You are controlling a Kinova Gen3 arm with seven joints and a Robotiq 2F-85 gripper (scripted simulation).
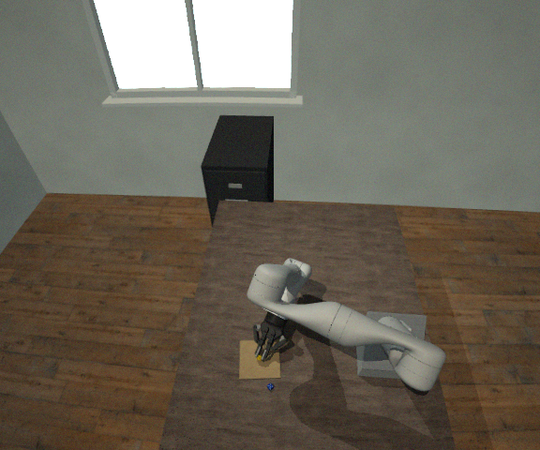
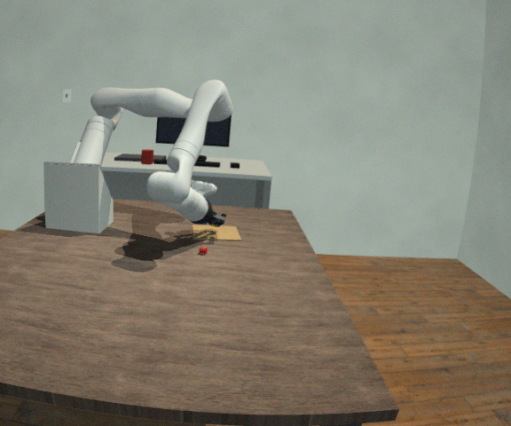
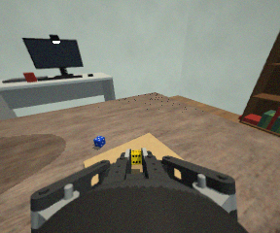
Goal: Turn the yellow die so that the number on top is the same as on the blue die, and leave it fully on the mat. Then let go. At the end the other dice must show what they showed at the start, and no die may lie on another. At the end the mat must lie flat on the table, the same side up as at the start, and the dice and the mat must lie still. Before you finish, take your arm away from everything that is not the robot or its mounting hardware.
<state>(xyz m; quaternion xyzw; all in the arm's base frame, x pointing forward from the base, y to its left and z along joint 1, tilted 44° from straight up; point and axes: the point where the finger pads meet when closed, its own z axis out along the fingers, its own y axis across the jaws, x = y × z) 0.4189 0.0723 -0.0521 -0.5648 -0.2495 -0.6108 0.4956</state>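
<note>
Right now the yellow die is 1 cm ahead of my hand, 1 cm to the left of it and 1 cm below it. Round my hand: red die 3 cm behind, 19 cm to the right, 3 cm below; then blue die 3 cm behind, 10 cm to the left, 3 cm below; then tan mat 1 cm ahead, 1 cm to the left, 4 cm below.
</note>
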